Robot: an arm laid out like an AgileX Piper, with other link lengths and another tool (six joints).
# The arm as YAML. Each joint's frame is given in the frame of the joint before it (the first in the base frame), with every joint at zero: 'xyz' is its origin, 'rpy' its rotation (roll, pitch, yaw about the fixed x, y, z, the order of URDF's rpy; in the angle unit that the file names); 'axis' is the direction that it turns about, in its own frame. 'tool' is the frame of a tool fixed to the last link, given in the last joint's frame.
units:
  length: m
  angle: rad
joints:
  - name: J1
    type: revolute
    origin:
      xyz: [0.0, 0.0, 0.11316]
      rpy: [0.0, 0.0, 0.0]
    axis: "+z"
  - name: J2
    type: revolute
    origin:
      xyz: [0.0, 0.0, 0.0]
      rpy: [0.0, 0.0, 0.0]
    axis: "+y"
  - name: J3
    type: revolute
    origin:
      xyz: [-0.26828, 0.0, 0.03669]
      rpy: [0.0, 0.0, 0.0]
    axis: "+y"
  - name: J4
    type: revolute
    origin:
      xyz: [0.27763, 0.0, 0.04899]
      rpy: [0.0, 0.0, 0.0]
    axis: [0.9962, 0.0, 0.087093]
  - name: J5
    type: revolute
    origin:
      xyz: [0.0, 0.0, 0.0]
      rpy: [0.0, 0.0, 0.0]
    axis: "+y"
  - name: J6
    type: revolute
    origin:
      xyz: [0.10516, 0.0, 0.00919]
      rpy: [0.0, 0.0, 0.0]
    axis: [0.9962, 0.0, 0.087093]
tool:
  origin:
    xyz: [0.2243, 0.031, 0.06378]
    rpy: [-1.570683, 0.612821, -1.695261]
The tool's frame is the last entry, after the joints.
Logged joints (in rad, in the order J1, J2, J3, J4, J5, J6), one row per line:
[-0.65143 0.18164 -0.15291 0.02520 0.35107 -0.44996]
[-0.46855 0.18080 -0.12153 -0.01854 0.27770 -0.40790]
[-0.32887 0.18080 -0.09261 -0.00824 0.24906 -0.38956]
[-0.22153 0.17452 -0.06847 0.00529 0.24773 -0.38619]
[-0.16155 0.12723 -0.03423 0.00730 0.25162 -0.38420]
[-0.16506 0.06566 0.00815 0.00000 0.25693 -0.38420]
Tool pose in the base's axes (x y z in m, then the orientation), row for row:
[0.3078 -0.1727 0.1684 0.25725 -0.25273 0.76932 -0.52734]
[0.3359 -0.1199 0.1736 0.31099 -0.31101 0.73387 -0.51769]
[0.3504 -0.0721 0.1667 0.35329 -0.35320 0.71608 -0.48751]
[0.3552 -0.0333 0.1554 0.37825 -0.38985 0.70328 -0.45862]
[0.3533 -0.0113 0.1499 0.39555 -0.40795 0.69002 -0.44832]
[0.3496 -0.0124 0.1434 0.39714 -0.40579 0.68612 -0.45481]
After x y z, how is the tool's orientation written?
As a quaternion, w x y z.
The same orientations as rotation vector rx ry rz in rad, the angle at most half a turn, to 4 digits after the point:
[-0.6855 2.0868 -1.4304]
[-0.8211 1.9374 -1.3667]
[-0.9134 1.8519 -1.2608]
[-0.9963 1.7974 -1.1721]
[-1.0342 1.7492 -1.1365]
[-1.0279 1.7380 -1.1521]

